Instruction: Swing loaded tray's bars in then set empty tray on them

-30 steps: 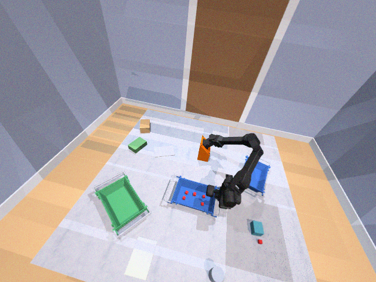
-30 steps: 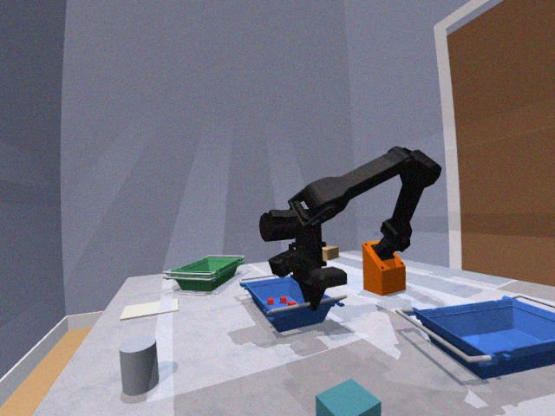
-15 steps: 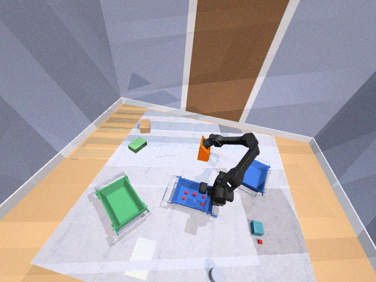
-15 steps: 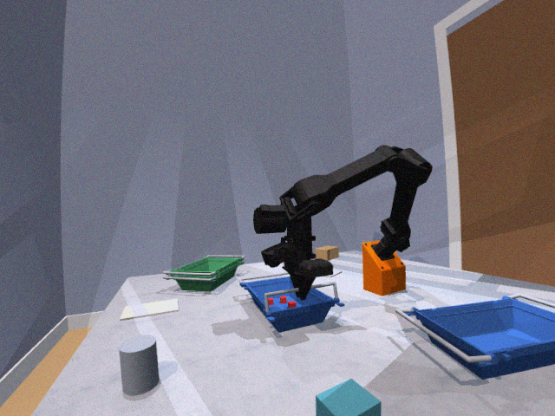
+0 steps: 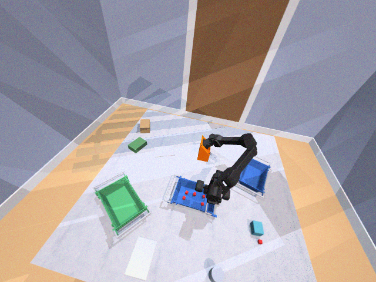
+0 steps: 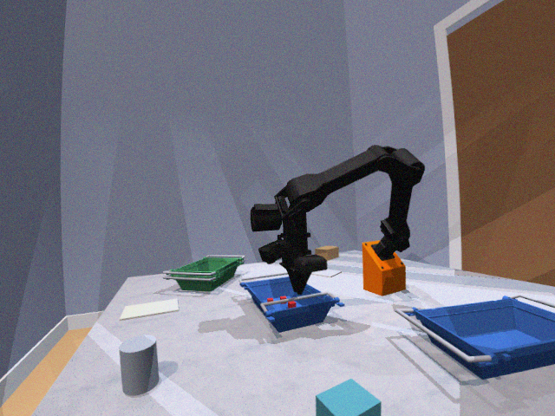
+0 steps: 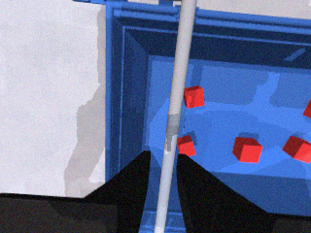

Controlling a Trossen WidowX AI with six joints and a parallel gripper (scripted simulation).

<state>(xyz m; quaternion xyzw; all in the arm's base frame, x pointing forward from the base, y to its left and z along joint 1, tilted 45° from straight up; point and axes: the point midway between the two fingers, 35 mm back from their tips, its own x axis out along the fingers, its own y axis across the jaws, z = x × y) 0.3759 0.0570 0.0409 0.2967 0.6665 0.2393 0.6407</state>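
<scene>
Now: the blue tray 31 cm to the left of my gripper tip, 26 cm behind it and 3 cm below it. The rest, counted from my gripper tip: teal block: 28 cm to the left, 10 cm ahead, 5 cm below; grey cylinder: 34 cm ahead, 6 cm to the left, 4 cm below; red block: 30 cm to the left, 16 cm ahead, 7 cm below.
</scene>
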